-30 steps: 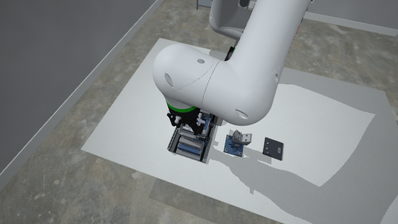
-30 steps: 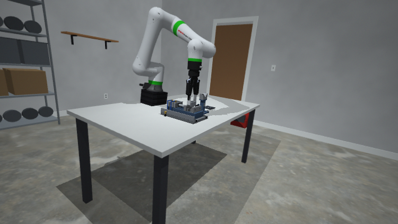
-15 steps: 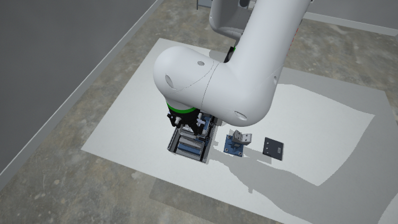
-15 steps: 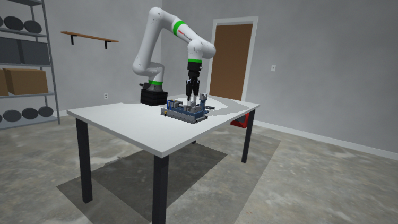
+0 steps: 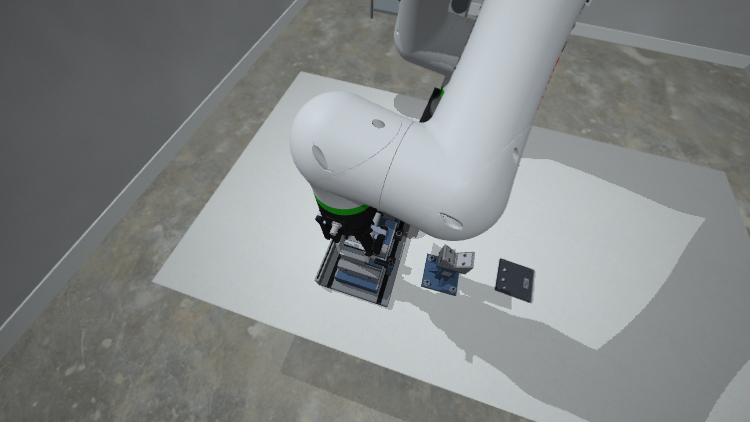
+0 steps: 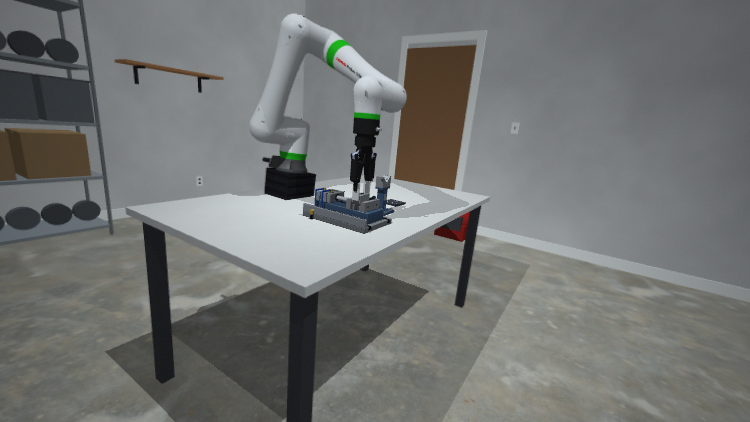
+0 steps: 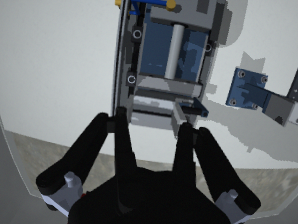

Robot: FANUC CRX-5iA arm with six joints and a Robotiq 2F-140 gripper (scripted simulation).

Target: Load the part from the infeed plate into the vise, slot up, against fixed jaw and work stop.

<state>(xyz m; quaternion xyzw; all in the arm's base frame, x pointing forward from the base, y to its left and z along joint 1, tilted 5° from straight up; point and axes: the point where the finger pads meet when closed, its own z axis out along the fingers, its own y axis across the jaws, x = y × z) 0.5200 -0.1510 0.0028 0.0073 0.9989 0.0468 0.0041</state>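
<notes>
Now: hand 2 cm above the part. From my hand the other things lie so: air cylinder rod 9 cm behind, 2 cm to the left, 5 cm below; vise 7 cm behind, 2 cm to the left, 9 cm below; air cylinder 16 cm behind, 2 cm to the left, 5 cm below.
</notes>
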